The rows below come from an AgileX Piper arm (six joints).
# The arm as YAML. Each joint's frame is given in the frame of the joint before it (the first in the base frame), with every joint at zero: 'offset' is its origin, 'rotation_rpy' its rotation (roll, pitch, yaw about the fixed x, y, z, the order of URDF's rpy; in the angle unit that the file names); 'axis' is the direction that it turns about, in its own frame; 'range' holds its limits. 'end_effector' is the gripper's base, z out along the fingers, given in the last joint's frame.
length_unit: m
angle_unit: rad
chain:
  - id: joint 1
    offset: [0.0, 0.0, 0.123]
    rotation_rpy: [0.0, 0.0, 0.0]
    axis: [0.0, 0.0, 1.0]
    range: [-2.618, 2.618]
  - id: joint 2
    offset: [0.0, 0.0, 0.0]
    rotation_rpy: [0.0, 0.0, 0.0]
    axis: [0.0, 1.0, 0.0]
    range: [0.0, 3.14]
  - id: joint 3
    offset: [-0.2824, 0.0, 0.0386]
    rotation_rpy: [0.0, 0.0, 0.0]
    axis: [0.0, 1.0, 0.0]
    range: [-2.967, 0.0]
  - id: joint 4
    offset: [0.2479, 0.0, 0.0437]
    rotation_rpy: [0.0, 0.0, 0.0]
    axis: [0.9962, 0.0, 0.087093]
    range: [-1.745, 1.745]
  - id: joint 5
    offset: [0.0, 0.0, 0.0]
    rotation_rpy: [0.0, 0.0, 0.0]
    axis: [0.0, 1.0, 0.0]
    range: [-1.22, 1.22]
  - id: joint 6
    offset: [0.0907, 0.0, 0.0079]
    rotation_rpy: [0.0, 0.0, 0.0]
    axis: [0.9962, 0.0, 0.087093]
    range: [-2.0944, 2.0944]
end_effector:
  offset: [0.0, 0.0, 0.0]
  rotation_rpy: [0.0, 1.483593, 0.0]
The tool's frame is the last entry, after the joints.
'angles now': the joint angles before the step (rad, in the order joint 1, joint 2, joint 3, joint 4, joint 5, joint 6). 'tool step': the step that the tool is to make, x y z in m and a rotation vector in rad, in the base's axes. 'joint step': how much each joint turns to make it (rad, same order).
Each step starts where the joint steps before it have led.
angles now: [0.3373 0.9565 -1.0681 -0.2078 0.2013 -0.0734]
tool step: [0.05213 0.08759 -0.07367 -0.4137 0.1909 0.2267]
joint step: [0.2517 0.2977 -0.0112 -0.2125 0.0681 -0.0730]
